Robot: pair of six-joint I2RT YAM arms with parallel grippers.
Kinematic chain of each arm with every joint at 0, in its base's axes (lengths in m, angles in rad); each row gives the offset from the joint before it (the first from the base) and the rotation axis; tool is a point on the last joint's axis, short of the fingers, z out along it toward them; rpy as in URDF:
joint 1: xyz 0 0 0.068 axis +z
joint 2: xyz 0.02 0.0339 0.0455 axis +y
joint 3: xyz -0.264 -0.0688 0 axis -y
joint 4: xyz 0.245 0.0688 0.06 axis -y
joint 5: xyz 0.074 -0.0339 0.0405 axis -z
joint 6: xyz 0.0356 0 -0.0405 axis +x
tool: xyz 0 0 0 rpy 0 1.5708 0
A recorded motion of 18 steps. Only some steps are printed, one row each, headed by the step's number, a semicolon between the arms.
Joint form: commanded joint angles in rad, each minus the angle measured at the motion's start. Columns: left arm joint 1, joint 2, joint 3, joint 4, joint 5, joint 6; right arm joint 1, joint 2, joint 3, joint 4, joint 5, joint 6.
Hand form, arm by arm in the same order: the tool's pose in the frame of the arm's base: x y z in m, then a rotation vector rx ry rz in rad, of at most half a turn. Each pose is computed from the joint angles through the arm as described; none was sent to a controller.
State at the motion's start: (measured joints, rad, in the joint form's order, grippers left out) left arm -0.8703 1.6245 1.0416 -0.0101 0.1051 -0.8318; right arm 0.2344 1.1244 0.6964 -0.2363 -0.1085 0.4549
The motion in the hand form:
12: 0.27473 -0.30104 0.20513 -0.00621 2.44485 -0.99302; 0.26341 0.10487 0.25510 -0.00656 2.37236 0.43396
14: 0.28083 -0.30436 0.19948 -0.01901 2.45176 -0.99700; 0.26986 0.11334 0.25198 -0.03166 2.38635 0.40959
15: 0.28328 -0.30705 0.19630 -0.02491 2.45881 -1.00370; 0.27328 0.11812 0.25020 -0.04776 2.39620 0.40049
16: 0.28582 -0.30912 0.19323 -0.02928 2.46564 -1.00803; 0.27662 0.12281 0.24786 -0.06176 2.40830 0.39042
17: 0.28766 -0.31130 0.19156 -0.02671 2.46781 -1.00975; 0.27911 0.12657 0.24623 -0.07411 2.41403 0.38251
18: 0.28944 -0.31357 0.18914 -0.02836 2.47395 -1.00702; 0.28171 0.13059 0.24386 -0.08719 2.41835 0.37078
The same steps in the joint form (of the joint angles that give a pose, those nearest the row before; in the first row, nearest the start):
12: 0.0495 0.2073 0.1587 -0.0206 0.0124 -0.0515; 0.1381 0.1973 0.2311 -0.1305 0.0574 -0.0661
14: 0.0554 0.2393 0.1778 -0.0118 0.0191 -0.0590; 0.1596 0.2408 0.2571 -0.1301 0.0789 -0.0750
15: 0.0557 0.2572 0.1892 -0.0084 0.0254 -0.0662; 0.1709 0.2649 0.2726 -0.1325 0.0859 -0.0802
16: 0.0573 0.2737 0.1997 -0.0062 0.0316 -0.0709; 0.1816 0.2896 0.2876 -0.1362 0.0932 -0.0840
17: 0.0571 0.2864 0.2102 -0.0052 0.0345 -0.0702; 0.1903 0.3077 0.2985 -0.1360 0.0996 -0.0880
18: 0.0566 0.3007 0.2216 -0.0079 0.0350 -0.0718; 0.1998 0.3271 0.3076 -0.1323 0.1093 -0.0931

